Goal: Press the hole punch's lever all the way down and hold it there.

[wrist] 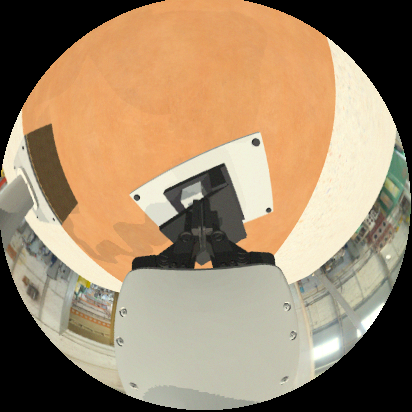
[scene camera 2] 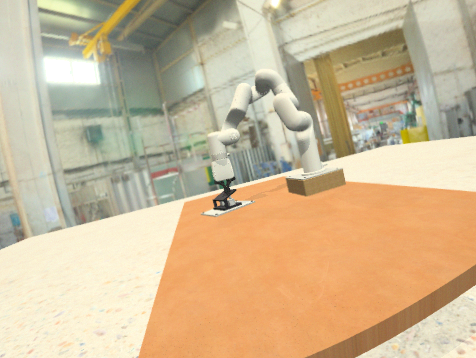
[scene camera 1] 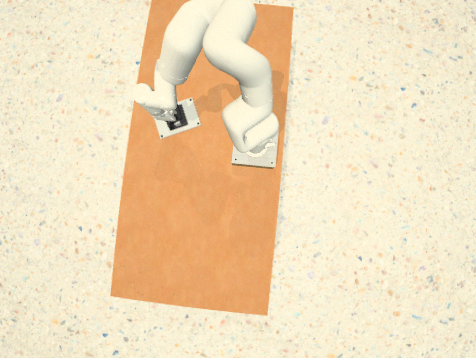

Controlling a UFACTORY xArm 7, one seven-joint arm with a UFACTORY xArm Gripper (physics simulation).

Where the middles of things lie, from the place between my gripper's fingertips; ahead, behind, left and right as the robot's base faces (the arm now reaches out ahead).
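Scene:
My hand: 50 mm to the left of the black hole punch [wrist: 214,183], 30 mm above it. White plate [wrist: 244,157], from my hand: 50 mm to the right, 80 mm below.

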